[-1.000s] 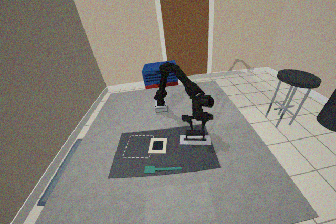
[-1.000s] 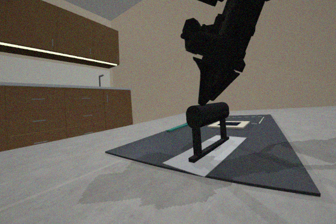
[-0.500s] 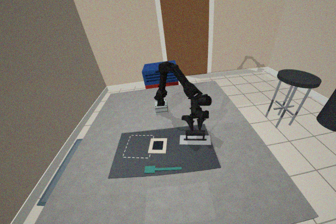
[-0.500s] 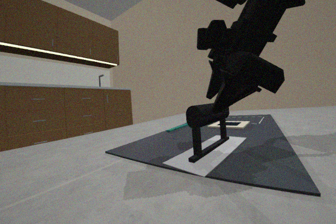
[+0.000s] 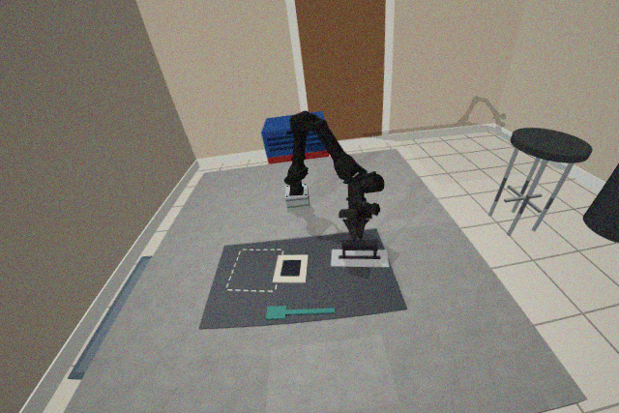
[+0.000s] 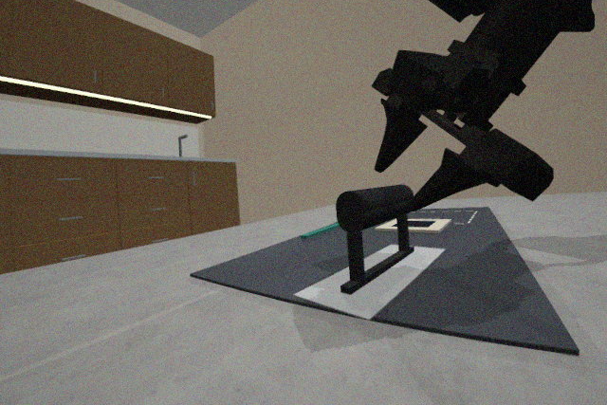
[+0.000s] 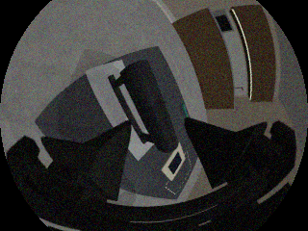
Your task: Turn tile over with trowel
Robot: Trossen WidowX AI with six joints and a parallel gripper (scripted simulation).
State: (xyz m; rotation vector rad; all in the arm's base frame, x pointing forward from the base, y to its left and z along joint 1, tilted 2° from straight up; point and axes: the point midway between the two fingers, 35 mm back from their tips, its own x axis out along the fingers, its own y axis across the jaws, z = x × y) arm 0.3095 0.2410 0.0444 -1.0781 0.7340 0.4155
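The grey plate tool lies 50 mm below my gripper tip, 20 mm to the right of it and 10 mm ahead of it. The rest, counted from my gripper tip: dark mat (210 mm to the right, 110 mm below, 70 mm ahead); teal trowel (220 mm to the right, 210 mm ahead, 80 mm below); cream tile (240 mm to the right, 80 mm below, 40 mm ahead).
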